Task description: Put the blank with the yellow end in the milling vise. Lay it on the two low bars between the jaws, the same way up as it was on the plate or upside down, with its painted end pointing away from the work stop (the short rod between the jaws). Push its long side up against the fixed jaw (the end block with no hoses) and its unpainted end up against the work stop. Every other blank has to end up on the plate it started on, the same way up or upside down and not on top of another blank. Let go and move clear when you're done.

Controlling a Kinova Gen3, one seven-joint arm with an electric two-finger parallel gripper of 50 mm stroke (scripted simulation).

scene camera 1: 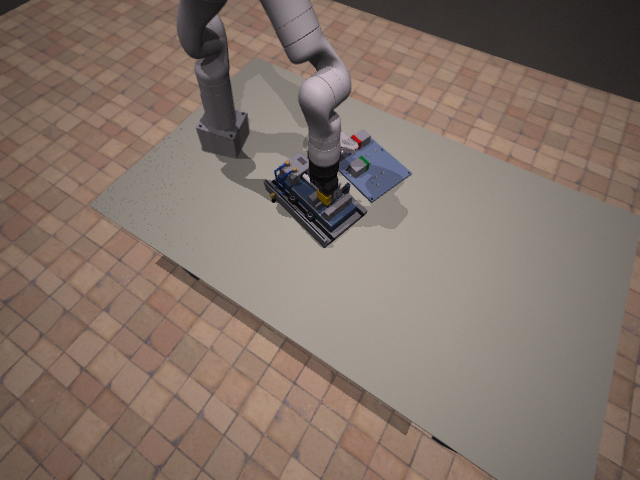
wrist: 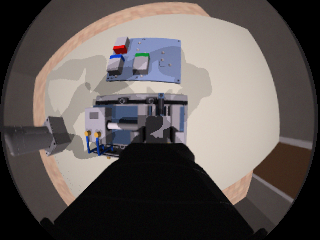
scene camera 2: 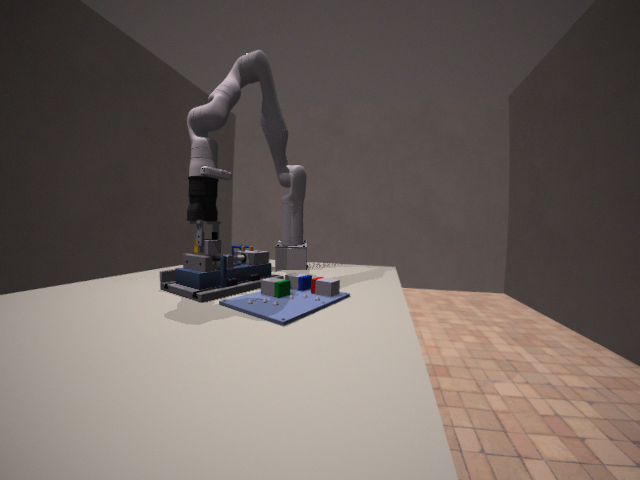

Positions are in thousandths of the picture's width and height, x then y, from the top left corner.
my gripper: scene camera 1 515,399; wrist 492,552; scene camera 2 324,511
